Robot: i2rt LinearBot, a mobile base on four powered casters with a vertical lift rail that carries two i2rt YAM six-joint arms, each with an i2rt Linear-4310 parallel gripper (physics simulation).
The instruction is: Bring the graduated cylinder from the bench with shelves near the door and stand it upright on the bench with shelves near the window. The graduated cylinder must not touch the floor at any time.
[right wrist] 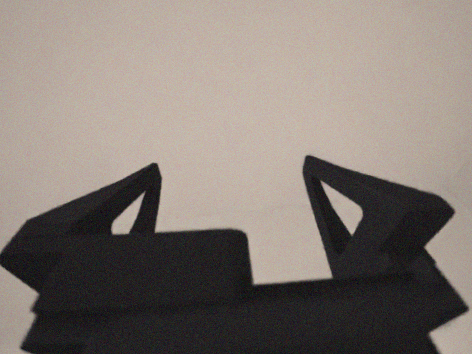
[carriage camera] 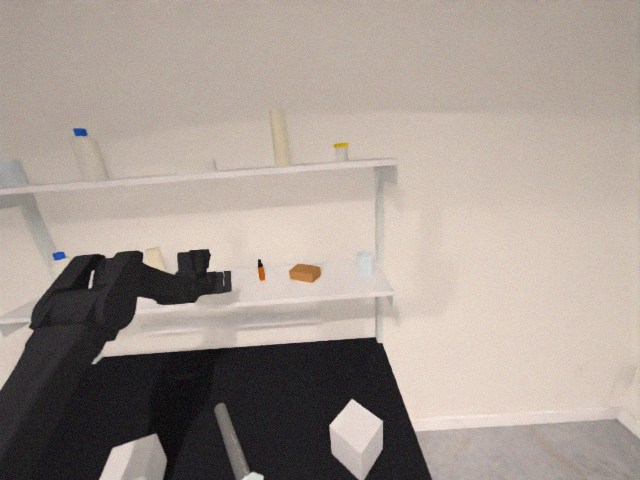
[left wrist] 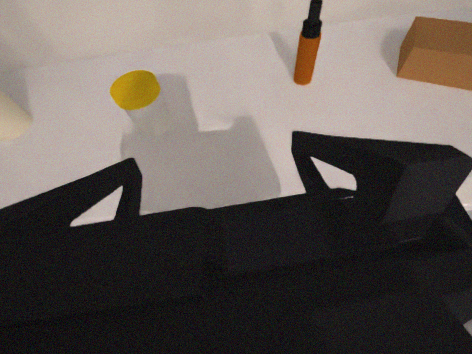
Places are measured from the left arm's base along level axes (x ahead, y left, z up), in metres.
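Pixels of known places: left gripper, fingertip midpoint: (carriage camera: pixel 216 280) (left wrist: pixel 215 153); right gripper, fingertip midpoint: (right wrist: pixel 232 167).
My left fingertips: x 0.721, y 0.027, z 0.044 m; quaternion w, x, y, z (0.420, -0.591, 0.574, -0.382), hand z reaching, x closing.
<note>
For each thing: its middle in the pictures, then the offset to it from my left fingertips. "*": a spot on its surface instead. Level surfaces: height alone.
- graduated cylinder at the middle of its body: (carriage camera: pixel 231 442) 0.187 m back, 0.009 m right, 0.524 m down
- black bench top at its surface level: 0.556 m down
- lower shelf at its surface level: 0.099 m down
- orange bottle at a spot on its surface: (left wrist: pixel 306 59) (carriage camera: pixel 259 272) * 0.168 m ahead, 0.109 m right, 0.062 m down
- brown box at a spot on its surface: (left wrist: pixel 435 62) * 0.144 m ahead, 0.258 m right, 0.072 m down
- yellow-lidded jar at a spot on its surface: (left wrist: pixel 135 90) * 0.124 m ahead, 0.084 m left, 0.039 m down
- pale beaker at a spot on its surface: (carriage camera: pixel 364 264) * 0.109 m ahead, 0.540 m right, 0.038 m down
- cream tube at a spot on its surface: (carriage camera: pixel 279 136) * 0.131 m ahead, 0.260 m right, 0.456 m up
- Floor at its surface level: 1.318 m down
The graduated cylinder (carriage camera: pixel 232 439), a slim grey tube, is on the black bench top (carriage camera: pixel 289 372) at the bottom of the carriage view. Its pale foot is cut by the frame edge; whether it stands upright is hard to tell. It does not show in the wrist views. My left gripper (carriage camera: pixel 227 281) (left wrist: pixel 215 153) is open and empty, at the lower shelf (carriage camera: pixel 305 295) (left wrist: pixel 235 75), above and behind the cylinder in the carriage view. My right gripper (right wrist: pixel 232 167) is open and empty before a plain pale surface. Which bench this is cannot be told.
White blocks (carriage camera: pixel 356 439) (carriage camera: pixel 136 459) flank the cylinder. The lower shelf holds an orange bottle (carriage camera: pixel 261 271) (left wrist: pixel 306 59), a brown box (carriage camera: pixel 305 272) (left wrist: pixel 435 62), a yellow-lidded jar (left wrist: pixel 135 90) and a pale beaker (carriage camera: pixel 364 264). The upper shelf (carriage camera: pixel 242 171) holds a cream tube (carriage camera: pixel 279 136). Floor (carriage camera: pixel 527 452) shows at right.
</note>
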